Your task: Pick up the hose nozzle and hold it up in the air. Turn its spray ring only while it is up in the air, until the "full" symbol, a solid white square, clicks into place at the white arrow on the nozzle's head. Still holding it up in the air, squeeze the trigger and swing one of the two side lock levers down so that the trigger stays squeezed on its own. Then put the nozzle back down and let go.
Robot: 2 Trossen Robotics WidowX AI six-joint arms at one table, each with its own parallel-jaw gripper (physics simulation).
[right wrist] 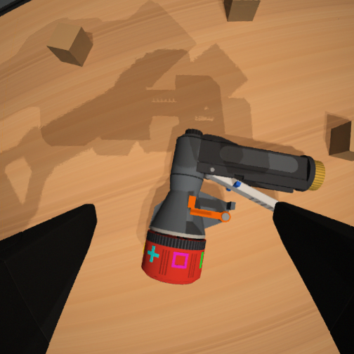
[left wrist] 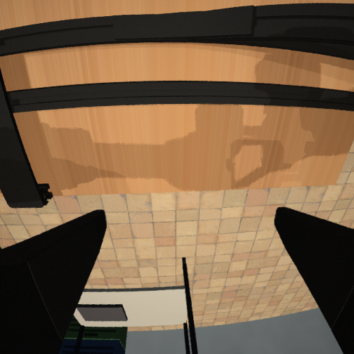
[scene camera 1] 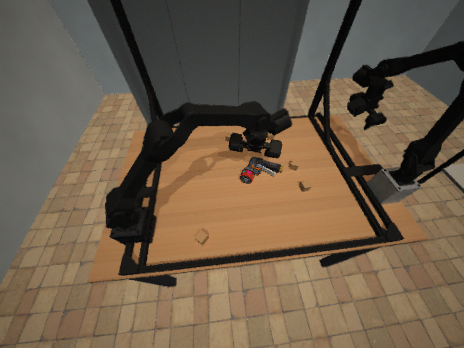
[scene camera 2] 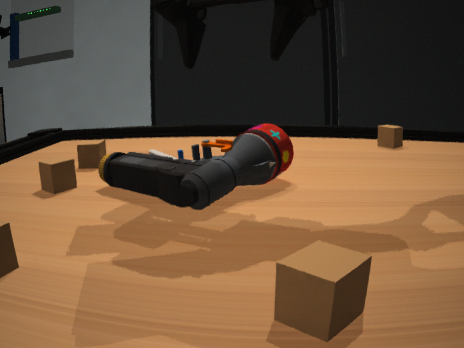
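Seen in the pictures: left gripper, fingertip midpoint: [scene camera 1: 359,122]; right gripper, fingertip midpoint: [scene camera 1: 253,152] [scene camera 2: 229,62]; left arm's base, link origin: [scene camera 1: 401,177]; right arm's base, link origin: [scene camera 1: 128,221].
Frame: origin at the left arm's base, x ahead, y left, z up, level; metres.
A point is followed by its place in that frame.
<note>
The hose nozzle [scene camera 1: 256,164] @(x 0.500, y -0.228, z -0.102 m) [scene camera 2: 215,175] @(x 0.522, y -0.251, z -0.089 m) [right wrist: 187,160] lies on its side on the table. Its red spray ring [scene camera 1: 246,174] @(x 0.566, y -0.147, z -0.057 m) [scene camera 2: 284,145] @(x 0.583, y -0.171, z -0.077 m) [right wrist: 172,267] shows a cyan plus and a magenta square outline in the right wrist view. In scene camera 2 a pale arrow mark on the head is near a yellow dot; no solid white square shows. An orange lock lever [scene camera 2: 217,145] @(x 0.515, y -0.188, z -0.074 m) [right wrist: 207,214] stands out beside the white trigger [right wrist: 250,192]. My right gripper [scene camera 1: 255,146] @(x 0.531, y -0.203, z 0.010 m) [scene camera 2: 232,61] @(x 0.531, y -0.203, z 0.010 m) [right wrist: 186,211] is open above the nozzle. My left gripper [scene camera 1: 366,113] [left wrist: 191,217] is open, high beyond the table's right edge.
Small brown cubes lie around the nozzle: one [scene camera 2: 324,290] @(x 0.597, y -0.450, z -0.091 m) [right wrist: 70,44] near scene camera 2, others [scene camera 1: 293,165] @(x 0.337, y -0.185, z -0.089 m) [scene camera 1: 304,186] @(x 0.332, y -0.068, z -0.086 m) beyond the handle end, and one [scene camera 1: 201,236] @(x 0.770, y 0.074, z -0.085 m) [scene camera 2: 390,136] @(x 0.766, y 0.054, z -0.100 m) farther off. A black frame [scene camera 1: 260,254] @(x 0.576, y 0.160, z -0.100 m) [left wrist: 180,94] runs along the table edges, with upright posts.
</note>
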